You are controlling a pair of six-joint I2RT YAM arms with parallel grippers.
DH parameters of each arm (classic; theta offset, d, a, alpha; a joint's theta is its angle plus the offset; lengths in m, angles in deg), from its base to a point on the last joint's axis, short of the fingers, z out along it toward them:
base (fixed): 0 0 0 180
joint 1: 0 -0.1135 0.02 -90
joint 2: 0 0 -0.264 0
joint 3: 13.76 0 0.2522 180
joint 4: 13.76 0 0.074 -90
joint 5: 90 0 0 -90
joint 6: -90 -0.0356 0 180
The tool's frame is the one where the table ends.
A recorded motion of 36 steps. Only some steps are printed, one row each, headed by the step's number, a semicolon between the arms.
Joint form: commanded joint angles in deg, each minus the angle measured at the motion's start. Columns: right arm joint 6, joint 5, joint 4, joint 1, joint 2, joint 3; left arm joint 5, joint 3, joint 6, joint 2, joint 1, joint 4.
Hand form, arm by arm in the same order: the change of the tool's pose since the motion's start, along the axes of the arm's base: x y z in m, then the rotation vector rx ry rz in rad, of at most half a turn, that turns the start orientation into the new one. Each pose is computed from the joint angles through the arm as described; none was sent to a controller.
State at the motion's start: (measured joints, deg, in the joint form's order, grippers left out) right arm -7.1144 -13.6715 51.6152 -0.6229 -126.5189 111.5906; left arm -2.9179 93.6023 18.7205 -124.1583 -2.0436 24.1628
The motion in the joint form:
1: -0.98 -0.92 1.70 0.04 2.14 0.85; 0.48 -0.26 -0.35 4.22 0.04 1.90
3: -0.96 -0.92 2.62 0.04 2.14 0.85; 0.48 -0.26 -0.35 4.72 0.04 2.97
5: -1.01 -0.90 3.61 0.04 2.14 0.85; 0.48 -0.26 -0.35 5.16 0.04 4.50
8: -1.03 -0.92 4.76 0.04 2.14 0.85; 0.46 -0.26 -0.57 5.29 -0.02 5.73
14: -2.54 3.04 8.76 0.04 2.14 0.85; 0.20 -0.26 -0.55 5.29 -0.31 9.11
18: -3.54 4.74 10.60 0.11 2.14 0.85; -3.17 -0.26 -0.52 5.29 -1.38 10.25
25: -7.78 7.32 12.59 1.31 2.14 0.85; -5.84 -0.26 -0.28 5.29 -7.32 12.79
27: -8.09 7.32 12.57 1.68 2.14 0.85; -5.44 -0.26 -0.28 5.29 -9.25 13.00
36: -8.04 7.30 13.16 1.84 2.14 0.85; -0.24 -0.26 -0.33 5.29 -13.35 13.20
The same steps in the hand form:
1: -0.0059 0.0002 0.0200 0.0216 -0.0181 -0.0093; -0.0088 -0.0009 0.0295 -0.0019 -0.0358 -0.0106
3: -0.0075 0.0001 0.0193 0.0212 -0.0021 -0.0091; -0.0112 -0.0010 0.0321 -0.0023 -0.0258 -0.0106
5: -0.0092 0.0001 0.0185 0.0210 0.0153 -0.0102; -0.0142 -0.0011 0.0338 -0.0030 -0.0068 -0.0105
8: -0.0113 0.0001 0.0177 0.0211 0.0355 -0.0106; -0.0164 -0.0007 0.0334 -0.0013 0.0126 -0.0124
14: -0.0182 -0.0024 0.0147 -0.0356 0.1096 -0.0599; -0.0219 0.0015 0.0299 -0.0004 0.0717 -0.0045
18: -0.0215 -0.0040 0.0135 -0.0590 0.1442 -0.0869; -0.0245 0.0119 0.0289 0.0470 0.0942 0.0463
25: -0.0250 -0.0150 0.0123 -0.0781 0.1908 -0.1906; -0.0346 0.0590 0.0268 0.0758 0.1442 0.1765
27: -0.0250 -0.0179 0.0123 -0.0757 0.1916 -0.2021; -0.0377 0.0734 0.0266 0.0671 0.1485 0.2063
36: -0.0261 -0.0191 0.0120 -0.0763 0.2019 -0.2036; -0.0448 0.1011 0.0261 -0.0152 0.1426 0.2299

